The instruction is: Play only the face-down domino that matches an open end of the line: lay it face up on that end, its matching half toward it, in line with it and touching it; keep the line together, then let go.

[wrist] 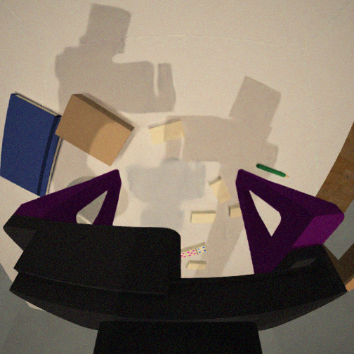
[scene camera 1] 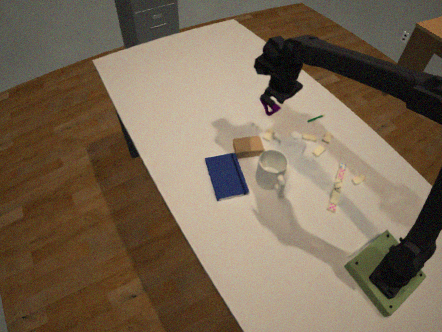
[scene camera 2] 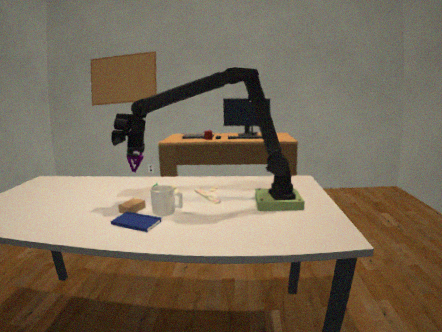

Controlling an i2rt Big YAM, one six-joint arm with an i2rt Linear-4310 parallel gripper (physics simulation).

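Pixels of known places: gripper, between the fingertips: (scene camera 1: 276, 106) (scene camera 2: 134, 168); arm's base, origin of its link: (scene camera 1: 389, 274) (scene camera 2: 281, 195).
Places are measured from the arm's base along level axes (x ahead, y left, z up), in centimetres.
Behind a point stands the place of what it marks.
My gripper (scene camera 1: 270, 108) @(z 11.3, x 59.9, y -10.6 cm) (scene camera 2: 134, 168) @(z 11.3, x 59.9, y -10.6 cm) (wrist: 178, 175) is open and empty, high above the table. A face-down domino (scene camera 1: 269, 134) @(z -2.5, x 60.1, y -10.3 cm) (wrist: 166, 131) lies apart near the brown block. Three more face-down dominoes lie in a group: one (scene camera 1: 309, 137) @(z -2.6, x 50.0, y -21.5 cm) (wrist: 220, 190), one (scene camera 1: 327, 137) @(z -2.5, x 45.7, y -27.4 cm) (wrist: 235, 210) and one (scene camera 1: 319, 150) @(z -2.5, x 43.6, y -19.7 cm) (wrist: 203, 216). Another plain domino (scene camera 1: 359, 179) @(z -2.5, x 26.2, y -21.5 cm) (wrist: 196, 265) lies beside the line. The face-up line (scene camera 1: 341, 172) @(z -2.6, x 32.4, y -18.6 cm) (wrist: 189, 253) has pink pips near both ends in scene camera 1, and blue pips at one end in the wrist view, where my gripper hides the rest. Its middle pips are blurred.
A brown block (scene camera 1: 248, 146) @(z -0.3, x 59.3, y 1.1 cm) (scene camera 2: 132, 205) @(z -0.3, x 59.1, y 3.6 cm) (wrist: 94, 130) lies beside a blue notebook (scene camera 1: 226, 176) @(z -2.1, x 55.4, y 13.9 cm) (scene camera 2: 136, 221) @(z -2.1, x 55.4, y 15.2 cm) (wrist: 27, 145). A pale mug (scene camera 1: 271, 172) @(z 6.1, x 44.3, y 6.5 cm) (scene camera 2: 164, 200) @(z 2.7, x 45.7, y 7.3 cm) stands between the block and the line. A green pencil (scene camera 1: 315, 118) @(z -3.0, x 55.3, y -32.0 cm) (wrist: 271, 170) lies beyond the loose dominoes.
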